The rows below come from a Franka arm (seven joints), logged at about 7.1 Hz.
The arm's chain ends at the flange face. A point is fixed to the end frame.
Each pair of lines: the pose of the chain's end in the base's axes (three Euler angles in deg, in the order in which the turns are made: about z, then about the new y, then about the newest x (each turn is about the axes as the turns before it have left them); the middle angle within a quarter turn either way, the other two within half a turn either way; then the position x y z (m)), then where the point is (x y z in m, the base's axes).
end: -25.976, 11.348, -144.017, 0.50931, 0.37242, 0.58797
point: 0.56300 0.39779 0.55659
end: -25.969, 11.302, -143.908, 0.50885, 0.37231, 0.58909
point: 0.56259 0.39771 0.55782
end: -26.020, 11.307, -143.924, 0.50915, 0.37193, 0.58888
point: 0.56291 0.39728 0.55760
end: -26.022, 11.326, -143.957, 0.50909, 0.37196, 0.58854
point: 0.56283 0.39730 0.55722
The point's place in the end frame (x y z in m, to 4 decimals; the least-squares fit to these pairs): 0.0426 -0.0237 0.0462
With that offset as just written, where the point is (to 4 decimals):
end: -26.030, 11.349, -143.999, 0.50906, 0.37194, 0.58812
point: 0.5628 0.3973 0.5568
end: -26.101, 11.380, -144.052, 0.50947, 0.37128, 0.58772
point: 0.5632 0.3965 0.5563
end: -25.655, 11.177, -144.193, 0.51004, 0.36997, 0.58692
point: 0.5636 0.3955 0.5555
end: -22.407, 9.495, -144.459, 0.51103, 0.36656, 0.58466
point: 0.5638 0.3947 0.5541
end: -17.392, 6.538, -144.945, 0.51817, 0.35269, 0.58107
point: 0.5697 0.3847 0.5522
